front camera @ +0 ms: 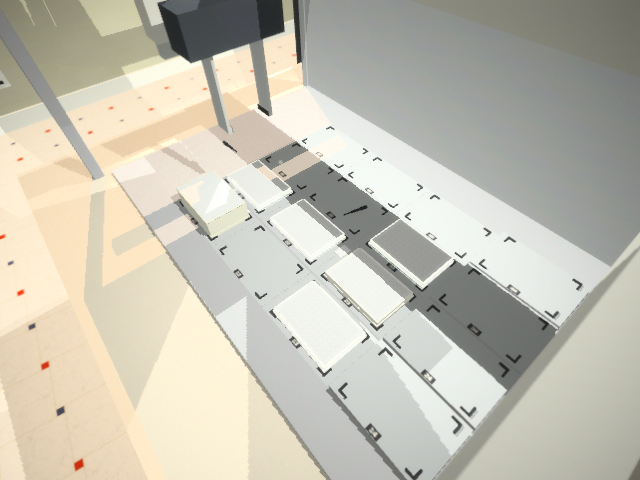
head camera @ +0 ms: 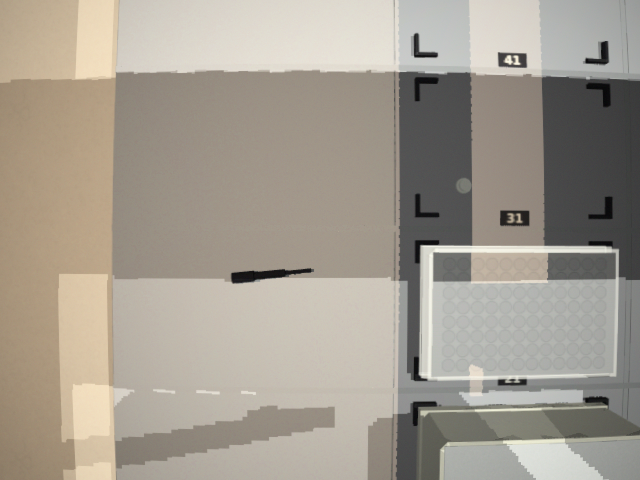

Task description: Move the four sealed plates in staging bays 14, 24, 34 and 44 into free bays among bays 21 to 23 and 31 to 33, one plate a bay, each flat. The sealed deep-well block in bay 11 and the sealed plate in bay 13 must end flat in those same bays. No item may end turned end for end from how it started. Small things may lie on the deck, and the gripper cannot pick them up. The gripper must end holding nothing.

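Frame: origin at the robot's base, x back, y right, z up, level; centimetres.
Seen in the pictures: gripper, fingertip midpoint: (front camera: 246,120); robot's base, origin of the base link: (front camera: 181,202).
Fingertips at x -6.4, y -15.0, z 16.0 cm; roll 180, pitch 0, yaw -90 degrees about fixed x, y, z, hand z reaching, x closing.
Note:
Offsets run from my fingertips to a thing's middle. "pt": to the spot under its first point.
A plate @(dx +0.0, dy +0.0, dz -15.2 cm) (front camera: 258,184) (head camera: 522,320) lies flat in bay 21. Other plates lie flat in bay 22 @(pt dx -17.3, dy +0.5, dz -14.5 cm) (front camera: 307,229), bay 23 @(pt dx -33.6, dy +0.5, dz -14.5 cm) (front camera: 369,286) and bay 33 @(pt dx -33.7, dy -10.1, dz -14.5 cm) (front camera: 412,253). The deep-well block @(dx +0.0, dy +10.7, dz -13.9 cm) (front camera: 214,201) (head camera: 537,462) sits flat in bay 11; its lower part is cut off in the head view. The bay 13 plate @(dx -32.8, dy +10.7, dz -15.2 cm) (front camera: 320,324) lies flat in its bay. Bays 14 @(pt dx -49.1, dy +15.3, dz -14.5 cm) (front camera: 372,431), 24 (front camera: 427,376), 34 (front camera: 474,329) and 44 @(pt dx -49.0, dy -16.7, dz -14.5 cm) (front camera: 512,289) hold no plate. My gripper (front camera: 247,119) is open and empty, left of the bays beyond bay 21; its jaws do not show in the head view.
A dark tool @(dx -18.8, dy -10.4, dz -15.7 cm) (front camera: 355,210) lies in bay 32. A small round disc @(dx +3.5, dy -8.2, dz -15.8 cm) (head camera: 463,185) lies in bay 31. Another dark tool @(dx +16.1, dy -2.4, dz -15.7 cm) (front camera: 229,146) (head camera: 268,274) lies on the deck left of the bays. A small pale piece @(dx -24.6, dy -1.8, dz -15.9 cm) (front camera: 340,252) lies between the plates in bays 22 and 23.

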